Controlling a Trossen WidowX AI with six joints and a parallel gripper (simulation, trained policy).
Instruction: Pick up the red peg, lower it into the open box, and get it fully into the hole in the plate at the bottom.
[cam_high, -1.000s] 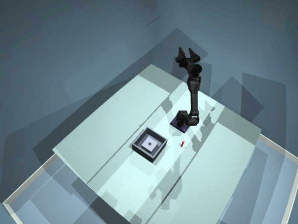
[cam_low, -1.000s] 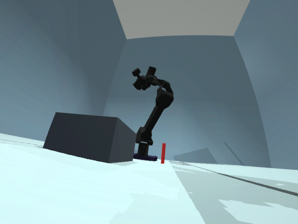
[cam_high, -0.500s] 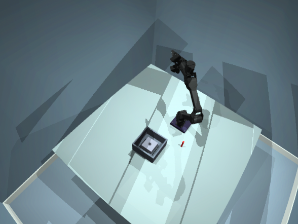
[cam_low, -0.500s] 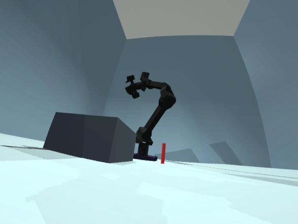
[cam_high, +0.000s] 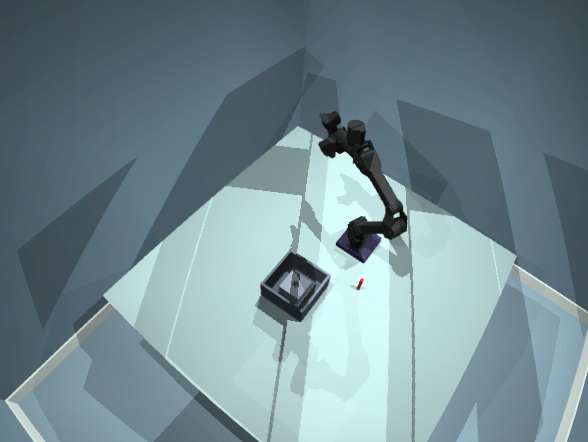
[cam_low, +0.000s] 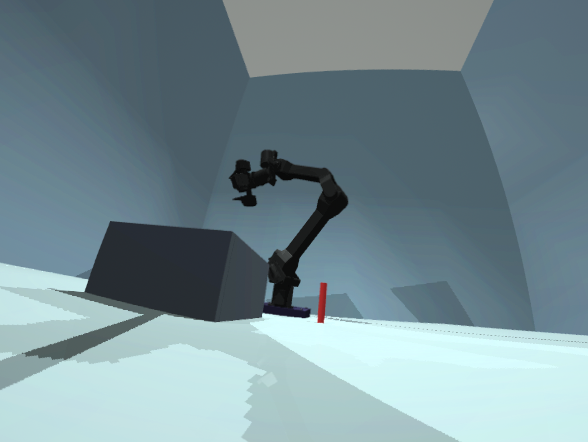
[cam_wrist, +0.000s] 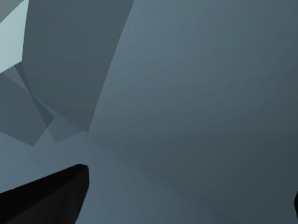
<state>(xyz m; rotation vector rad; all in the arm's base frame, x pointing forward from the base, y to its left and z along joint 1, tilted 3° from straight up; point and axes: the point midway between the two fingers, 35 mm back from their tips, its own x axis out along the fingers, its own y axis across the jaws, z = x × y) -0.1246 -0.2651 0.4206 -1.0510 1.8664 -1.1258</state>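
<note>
The red peg is 41 cm below my gripper tip, 40 cm to the left of it and 29 cm ahead of it. From my gripper tip the other things lie so: dark box 44 cm ahead, 42 cm below, 19 cm to the left; plate 44 cm ahead, 41 cm below, 19 cm to the left.
</note>
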